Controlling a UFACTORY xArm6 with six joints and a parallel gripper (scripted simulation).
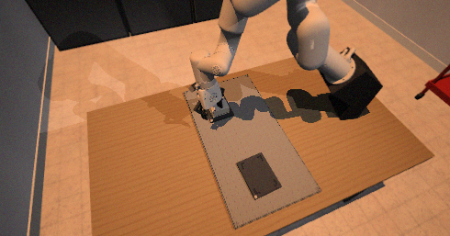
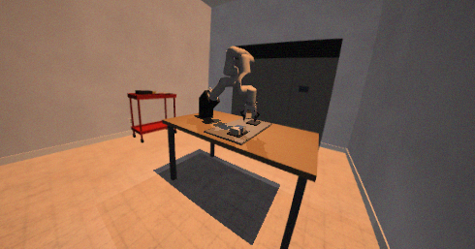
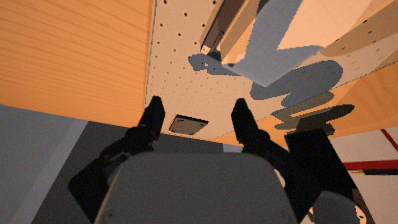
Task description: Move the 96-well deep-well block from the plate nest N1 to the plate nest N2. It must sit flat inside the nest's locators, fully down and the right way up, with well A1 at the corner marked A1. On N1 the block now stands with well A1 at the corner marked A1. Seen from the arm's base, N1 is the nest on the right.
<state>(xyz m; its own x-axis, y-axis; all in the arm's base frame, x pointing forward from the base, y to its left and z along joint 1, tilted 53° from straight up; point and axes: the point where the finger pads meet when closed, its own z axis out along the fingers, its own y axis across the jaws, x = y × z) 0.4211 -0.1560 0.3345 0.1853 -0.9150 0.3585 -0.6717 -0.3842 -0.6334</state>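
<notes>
My hand is 80 mm past the white deep-well block, 70 mm to the left of it and 70 mm above it.
</notes>
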